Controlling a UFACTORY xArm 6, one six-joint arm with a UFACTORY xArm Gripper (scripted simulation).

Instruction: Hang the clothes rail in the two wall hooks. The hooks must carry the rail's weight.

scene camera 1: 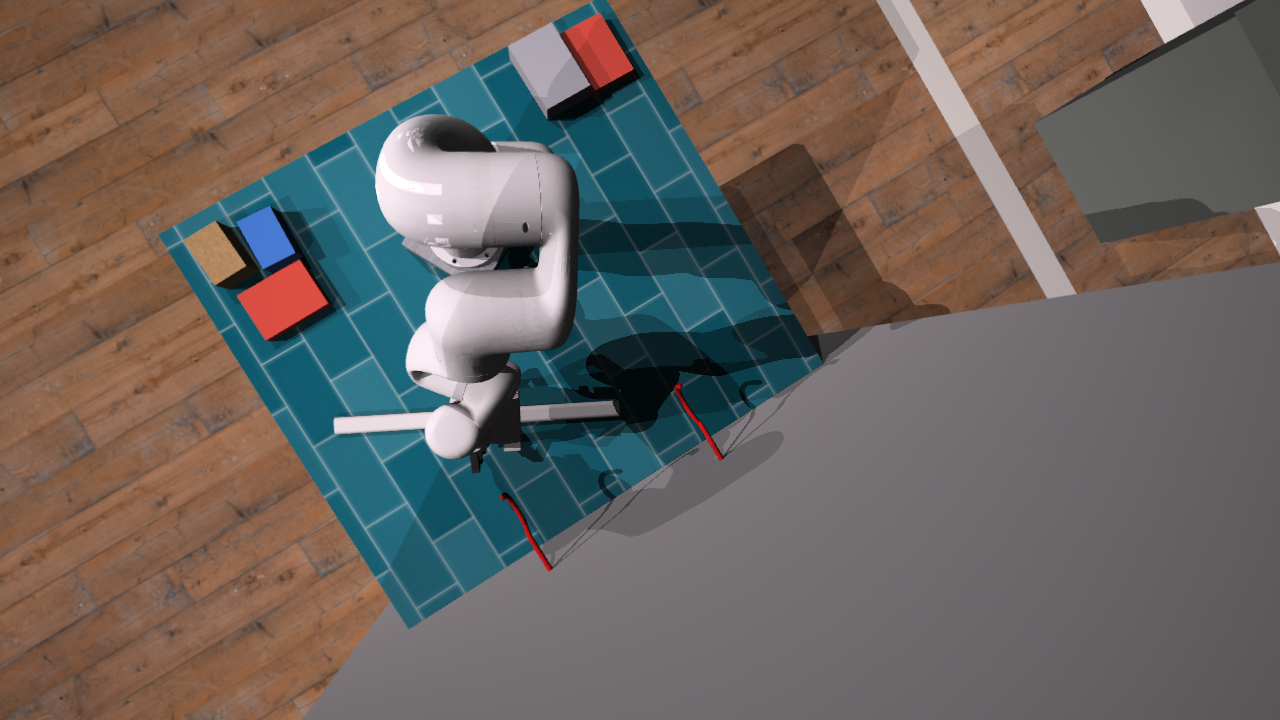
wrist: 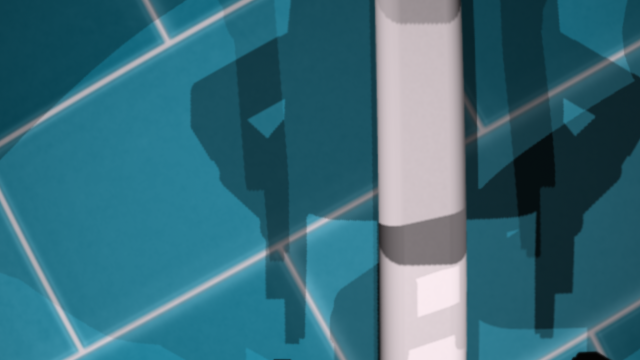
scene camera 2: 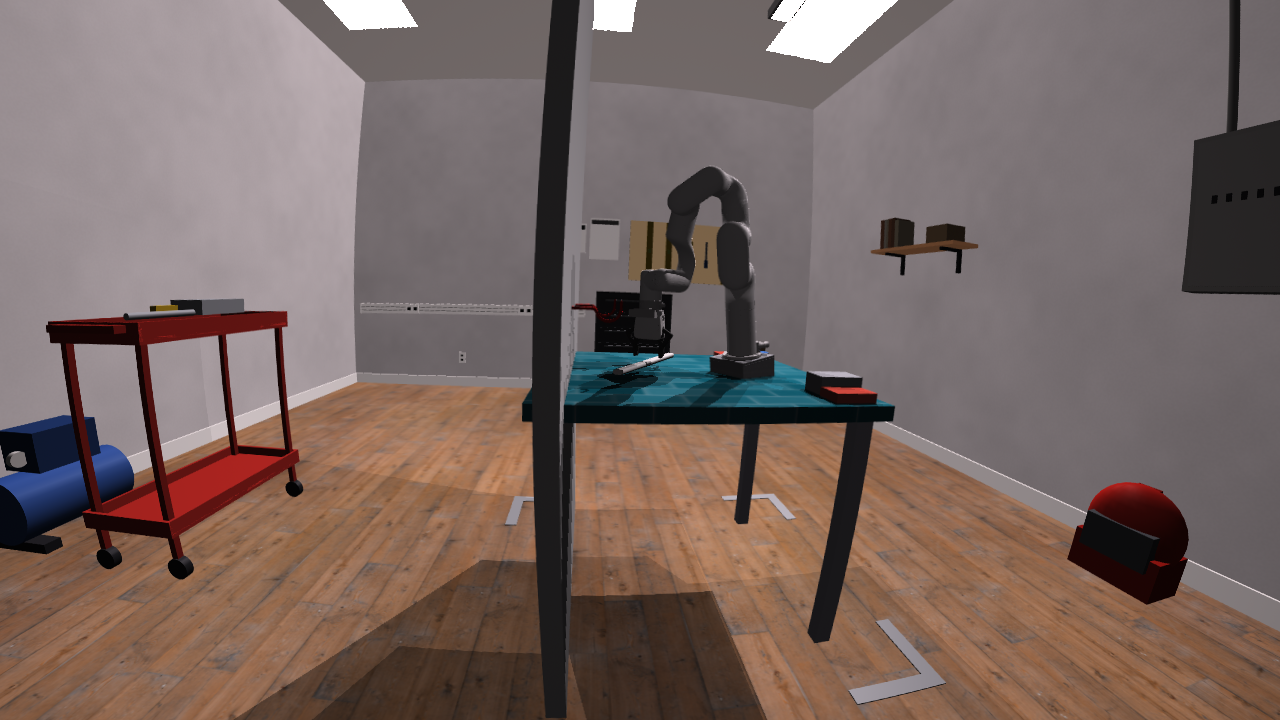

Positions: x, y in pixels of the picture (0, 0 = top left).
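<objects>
A grey wall panel (scene camera 1: 1057, 502) stands 52 cm from the lens. The marked spots on this panel and on a red block (scene camera 1: 281, 302) are 113 cm apart. A clothes rail (scene camera 1: 601, 409) is 119 cm from the lens, while for the red block it is 127 cm from the lens, and a blue block (scene camera 1: 266, 232) sits 128 cm from the lens.
</objects>
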